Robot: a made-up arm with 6 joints.
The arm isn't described. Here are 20 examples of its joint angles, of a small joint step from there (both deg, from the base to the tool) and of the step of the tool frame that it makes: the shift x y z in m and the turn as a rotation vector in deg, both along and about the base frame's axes.
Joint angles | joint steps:
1: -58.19 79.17 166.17 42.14 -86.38 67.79 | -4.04 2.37 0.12 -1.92 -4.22 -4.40
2: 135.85 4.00 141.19 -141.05 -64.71 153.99 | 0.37 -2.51 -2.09 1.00 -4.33 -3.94
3: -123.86 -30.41 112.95 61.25 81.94 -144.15 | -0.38 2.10 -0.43 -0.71 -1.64 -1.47
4: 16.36 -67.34 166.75 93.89 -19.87 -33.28 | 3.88 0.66 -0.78 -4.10 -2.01 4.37
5: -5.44 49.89 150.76 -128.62 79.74 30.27 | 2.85 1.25 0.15 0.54 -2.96 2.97
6: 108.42 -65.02 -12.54 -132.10 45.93 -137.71 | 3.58 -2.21 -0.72 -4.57 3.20 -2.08
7: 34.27 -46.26 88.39 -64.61 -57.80 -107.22 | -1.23 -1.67 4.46 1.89 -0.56 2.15
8: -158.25 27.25 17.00 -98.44 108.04 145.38 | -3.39 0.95 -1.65 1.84 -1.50 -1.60
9: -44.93 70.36 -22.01 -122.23 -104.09 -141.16 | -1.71 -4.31 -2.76 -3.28 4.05 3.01
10: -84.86 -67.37 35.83 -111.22 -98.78 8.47 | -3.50 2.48 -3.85 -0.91 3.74 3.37
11: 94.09 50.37 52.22 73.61 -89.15 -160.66 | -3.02 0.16 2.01 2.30 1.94 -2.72
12: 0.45 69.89 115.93 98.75 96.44 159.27 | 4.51 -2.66 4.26 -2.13 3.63 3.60
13: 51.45 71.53 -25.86 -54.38 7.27 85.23 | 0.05 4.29 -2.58 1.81 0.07 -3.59
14: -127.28 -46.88 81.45 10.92 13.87 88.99 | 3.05 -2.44 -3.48 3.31 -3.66 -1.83
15: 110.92 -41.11 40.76 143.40 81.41 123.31 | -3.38 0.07 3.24 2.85 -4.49 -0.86
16: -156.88 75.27 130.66 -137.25 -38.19 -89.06 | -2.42 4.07 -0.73 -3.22 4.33 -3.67
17: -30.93 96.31 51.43 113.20 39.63 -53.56 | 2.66 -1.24 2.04 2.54 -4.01 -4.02
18: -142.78 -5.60 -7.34 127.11 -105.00 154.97 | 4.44 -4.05 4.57 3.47 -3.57 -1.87
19: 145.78 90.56 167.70 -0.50 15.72 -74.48 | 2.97 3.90 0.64 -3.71 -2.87 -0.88
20: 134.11 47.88 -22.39 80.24 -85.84 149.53 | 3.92 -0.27 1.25 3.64 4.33 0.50
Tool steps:
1: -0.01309 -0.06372 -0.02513 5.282 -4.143 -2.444
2: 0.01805 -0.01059 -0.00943 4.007 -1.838 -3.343
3: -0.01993 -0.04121 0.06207 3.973 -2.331 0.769
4: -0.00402 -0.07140 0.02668 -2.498 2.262 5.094
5: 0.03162 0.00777 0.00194 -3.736 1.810 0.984
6: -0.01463 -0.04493 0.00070 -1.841 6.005 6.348
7: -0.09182 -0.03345 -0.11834 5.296 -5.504 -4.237
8: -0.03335 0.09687 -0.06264 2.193 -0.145 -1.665
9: 0.00715 -0.03695 0.03096 -4.809 2.453 -5.475
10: 0.04754 -0.14611 0.06473 4.850 -4.131 -1.380
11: 0.09784 -0.00345 0.04359 5.080 -2.040 -1.969
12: -0.15517 0.10322 0.11231 -0.910 -10.024 9.161
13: -0.09988 -0.12722 -0.01511 -5.128 3.933 -1.711
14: -0.05597 0.02800 0.00627 3.070 -3.771 2.108
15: 0.02594 -0.07050 0.00948 5.028 4.880 -6.420
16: -0.12565 0.01370 -0.08082 -0.828 -10.546 1.795
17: 0.08373 0.04018 0.07482 -3.705 -1.005 -1.182
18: 0.12350 -0.04522 0.18896 -4.742 11.962 2.583
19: -0.09644 0.00500 -0.04723 -3.998 -4.706 7.470
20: -0.08236 -0.01983 0.01319 -0.882 3.107 8.904
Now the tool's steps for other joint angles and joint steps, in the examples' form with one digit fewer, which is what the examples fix.
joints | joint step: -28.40 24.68 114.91 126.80 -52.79 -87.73 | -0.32 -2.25 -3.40 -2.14 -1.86 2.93
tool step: 0.0096 -0.0095 0.0096 3.49 0.36 0.07
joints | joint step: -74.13 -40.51 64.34 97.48 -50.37 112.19 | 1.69 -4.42 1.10 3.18 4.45 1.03
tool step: -0.0594 0.1394 -0.0721 -4.72 1.62 -3.29
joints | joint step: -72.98 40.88 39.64 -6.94 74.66 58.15 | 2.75 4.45 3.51 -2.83 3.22 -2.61
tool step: 0.0890 0.0044 -0.0462 -1.37 -4.15 4.69
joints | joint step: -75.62 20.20 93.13 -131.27 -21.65 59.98 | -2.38 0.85 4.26 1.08 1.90 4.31
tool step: -0.0403 0.0659 0.0102 -3.01 -1.72 -7.95
